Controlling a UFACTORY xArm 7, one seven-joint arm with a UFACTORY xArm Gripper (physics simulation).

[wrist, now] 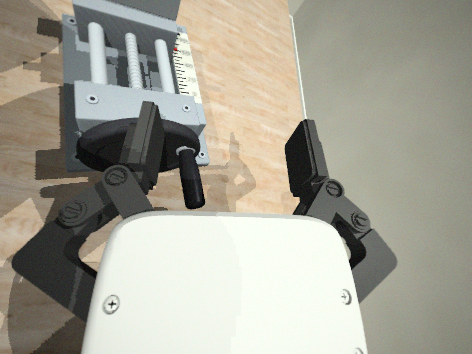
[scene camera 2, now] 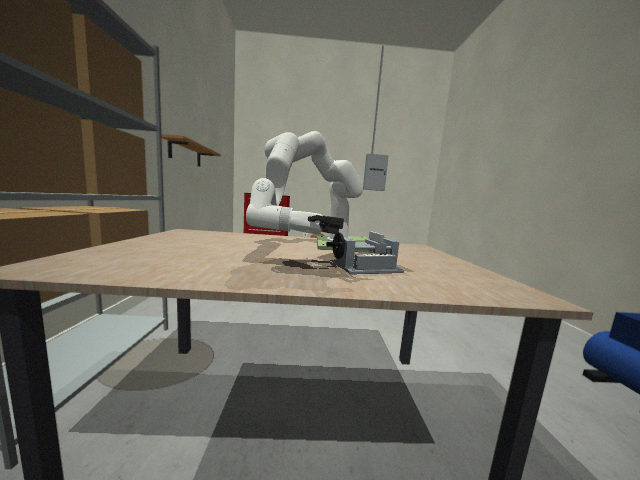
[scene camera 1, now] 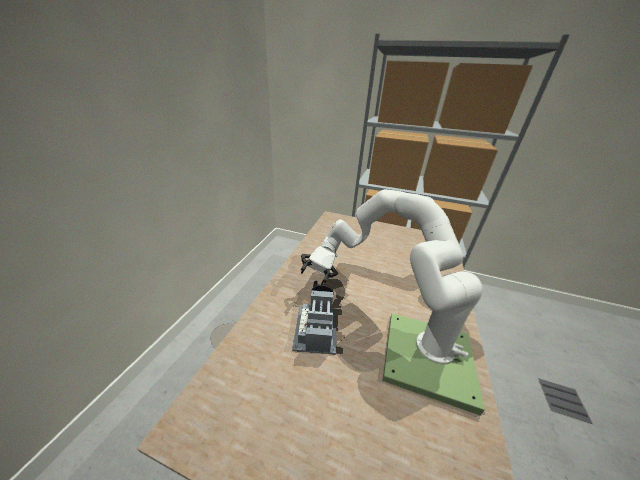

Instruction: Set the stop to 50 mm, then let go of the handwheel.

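Seen in the pictures: gripper, between the fingertips: [wrist: 230, 126] [scene camera 2: 340, 227] [scene camera 1: 312, 277]; arm's base, origin of its link: [scene camera 1: 435, 347].
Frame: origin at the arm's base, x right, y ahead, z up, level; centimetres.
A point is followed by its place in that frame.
The grey stop device [scene camera 1: 316, 341] @(x -17.3, y 37.9, z 3.8 cm) [scene camera 2: 376, 262] @(x -9.7, y 47.3, z 0.9 cm) [wrist: 137, 105] @(x 0.7, y 42.8, z 7.5 cm) stands on the table. Its black handwheel [scene camera 1: 323, 287] @(x 2.7, y 43.6, z 8.7 cm) [scene camera 2: 338, 246] @(x 3.2, y 45.7, z 5.0 cm) [wrist: 90, 146] @(x 4.7, y 40.9, z 7.1 cm) faces my gripper, and the wheel's black handle [scene camera 2: 329, 243] @(x 6.4, y 49.1, z 6.4 cm) [wrist: 191, 180] @(x 5.4, y 47.8, z 6.8 cm) sticks out towards the wrist camera. The stop block [scene camera 1: 320, 316] @(x -10.8, y 39.4, z 8.5 cm) [wrist: 125, 11] @(x -9.1, y 39.6, z 6.8 cm) sits on the rods, away from the wheel. A red mark [wrist: 175, 49] @(x -12.0, y 44.4, z 3.2 cm) lies beside the scale [wrist: 187, 72] @(x -9.4, y 46.3, z 3.0 cm), near a label that looks like 60; the exact reading is too small to tell. My gripper [scene camera 1: 313, 276] @(x 3.1, y 48.5, z 11.9 cm) [scene camera 2: 325, 223] [wrist: 230, 126] @(x 3.1, y 48.5, z 11.9 cm) is wide open and empty, above the handwheel and apart from it.
The wooden table [scene camera 1: 248, 408] @(x -40.7, y 48.6, z -2.5 cm) [scene camera 2: 206, 281] @(x 37.3, y 67.2, z -2.5 cm) carries the device and the green base plate [scene camera 1: 434, 379] @(x -12.5, y 0.2, z 0.6 cm) under the arm. A shelf rack [scene camera 1: 366, 108] [scene camera 2: 159, 170] with brown boxes stands past the table's end. A grey wall box [scene camera 2: 375, 173] hangs behind the arm.
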